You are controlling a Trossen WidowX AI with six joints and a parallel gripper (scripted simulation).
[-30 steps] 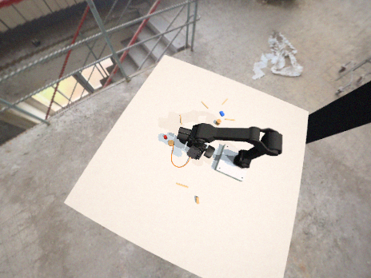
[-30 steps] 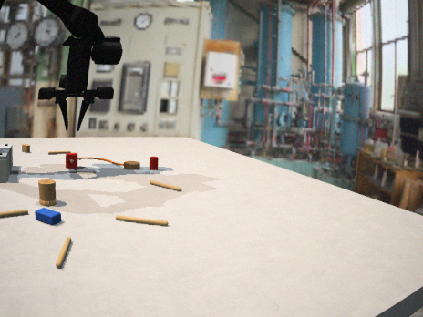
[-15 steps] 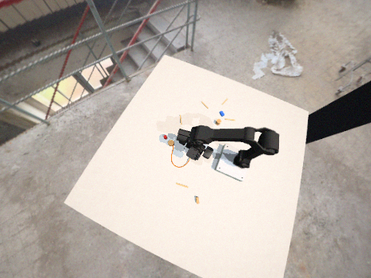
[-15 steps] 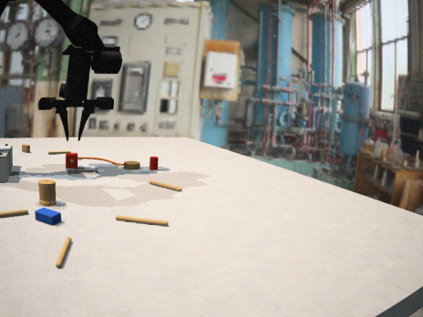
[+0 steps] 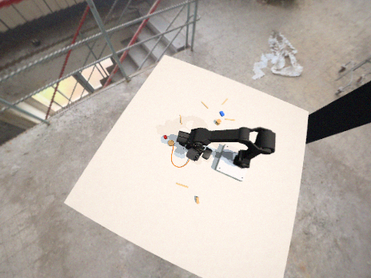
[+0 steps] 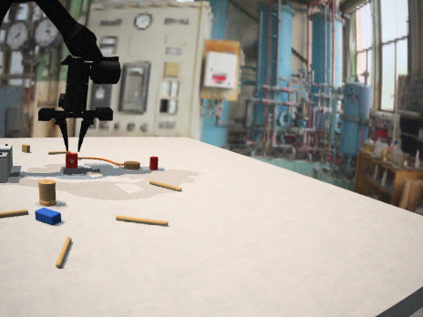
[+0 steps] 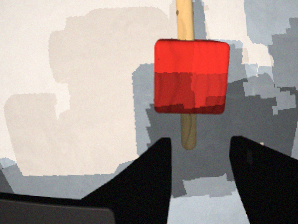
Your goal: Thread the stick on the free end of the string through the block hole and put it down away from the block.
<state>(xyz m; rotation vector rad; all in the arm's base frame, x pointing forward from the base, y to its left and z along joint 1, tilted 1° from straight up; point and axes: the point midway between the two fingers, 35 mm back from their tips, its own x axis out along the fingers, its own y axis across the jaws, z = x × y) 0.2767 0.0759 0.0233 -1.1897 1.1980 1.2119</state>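
My gripper tip is 3 cm to the right of the red block and 3 cm above it. The rest, counted from my gripper tip: round wooden button (15 cm ahead, 2 cm to the left, 3 cm below); then stick (4 cm to the left, 3 cm below); then red cylinder (20 cm ahead, 1 cm to the left, 3 cm below).
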